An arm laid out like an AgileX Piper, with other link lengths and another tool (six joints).
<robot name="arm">
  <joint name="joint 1" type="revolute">
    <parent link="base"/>
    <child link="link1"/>
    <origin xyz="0 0 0.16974" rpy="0 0 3.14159"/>
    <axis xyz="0 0 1"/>
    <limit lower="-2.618" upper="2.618"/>
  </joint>
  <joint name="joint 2" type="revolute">
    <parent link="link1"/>
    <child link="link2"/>
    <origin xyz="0 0 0" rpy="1.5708 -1.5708 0"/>
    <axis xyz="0 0 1"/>
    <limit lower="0" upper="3.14"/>
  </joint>
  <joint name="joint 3" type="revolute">
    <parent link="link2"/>
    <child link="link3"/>
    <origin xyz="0.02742 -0.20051 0" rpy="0 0 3.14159"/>
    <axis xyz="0 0 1"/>
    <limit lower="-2.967" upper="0"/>
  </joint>
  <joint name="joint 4" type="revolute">
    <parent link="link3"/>
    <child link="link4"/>
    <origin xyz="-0.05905 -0.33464 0" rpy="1.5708 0 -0.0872"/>
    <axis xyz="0 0 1"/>
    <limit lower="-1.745" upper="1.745"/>
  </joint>
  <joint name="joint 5" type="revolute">
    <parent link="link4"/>
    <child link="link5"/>
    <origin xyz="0 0 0" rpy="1.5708 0 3.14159"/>
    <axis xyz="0 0 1"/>
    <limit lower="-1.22" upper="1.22"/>
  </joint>
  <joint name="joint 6" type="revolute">
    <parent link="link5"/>
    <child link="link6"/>
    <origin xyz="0 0.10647 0" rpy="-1.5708 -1.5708 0"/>
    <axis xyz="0 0 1"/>
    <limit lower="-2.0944" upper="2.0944"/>
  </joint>
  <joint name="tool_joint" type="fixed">
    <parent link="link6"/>
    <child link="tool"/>
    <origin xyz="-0.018 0.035 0.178" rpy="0.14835 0 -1.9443"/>
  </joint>
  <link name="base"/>
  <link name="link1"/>
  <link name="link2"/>
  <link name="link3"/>
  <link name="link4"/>
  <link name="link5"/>
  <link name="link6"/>
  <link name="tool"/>
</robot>
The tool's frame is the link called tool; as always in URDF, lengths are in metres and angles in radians.
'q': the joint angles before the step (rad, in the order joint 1, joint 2, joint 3, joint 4, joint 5, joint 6). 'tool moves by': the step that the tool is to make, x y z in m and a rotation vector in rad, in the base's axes. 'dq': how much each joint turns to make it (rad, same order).
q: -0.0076, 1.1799, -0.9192, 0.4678, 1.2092, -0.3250
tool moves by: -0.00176, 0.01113, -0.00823, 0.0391, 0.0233, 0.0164
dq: 0.0000, 0.0363, -0.0001, 0.0452, 0.0000, -0.0285
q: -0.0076, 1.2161, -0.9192, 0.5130, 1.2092, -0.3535
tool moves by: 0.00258, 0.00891, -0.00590, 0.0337, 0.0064, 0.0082
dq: 0.0000, 0.0336, -0.0013, 0.0412, -0.0142, -0.0283
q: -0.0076, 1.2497, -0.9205, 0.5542, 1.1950, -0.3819
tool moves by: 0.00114, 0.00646, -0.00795, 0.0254, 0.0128, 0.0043
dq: 0.0000, 0.0339, 0.0000, 0.0315, -0.0119, -0.0218
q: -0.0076, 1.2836, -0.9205, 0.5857, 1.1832, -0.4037
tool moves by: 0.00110, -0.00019, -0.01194, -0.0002, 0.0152, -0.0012
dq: 0.0000, 0.0350, -0.0001, 0.0042, -0.0171, -0.0108
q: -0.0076, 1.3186, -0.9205, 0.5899, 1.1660, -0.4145
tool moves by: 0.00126, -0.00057, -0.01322, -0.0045, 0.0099, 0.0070
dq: 0.0000, 0.0383, -0.0001, 0.0022, -0.0207, -0.0219
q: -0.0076, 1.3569, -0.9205, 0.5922, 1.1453, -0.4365
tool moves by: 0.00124, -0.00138, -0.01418, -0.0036, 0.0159, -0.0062
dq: 0.0000, 0.0398, 0.0000, 0.0023, -0.0238, -0.0083
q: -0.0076, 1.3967, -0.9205, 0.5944, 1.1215, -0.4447
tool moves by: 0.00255, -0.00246, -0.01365, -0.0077, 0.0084, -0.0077
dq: 0.0000, 0.0378, 0.0000, 0.0000, -0.0301, -0.0090
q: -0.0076, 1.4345, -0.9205, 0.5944, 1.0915, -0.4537
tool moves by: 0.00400, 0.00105, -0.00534, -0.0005, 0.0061, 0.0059
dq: 0.0025, 0.0393, -0.0247, 0.0018, -0.0055, -0.0081
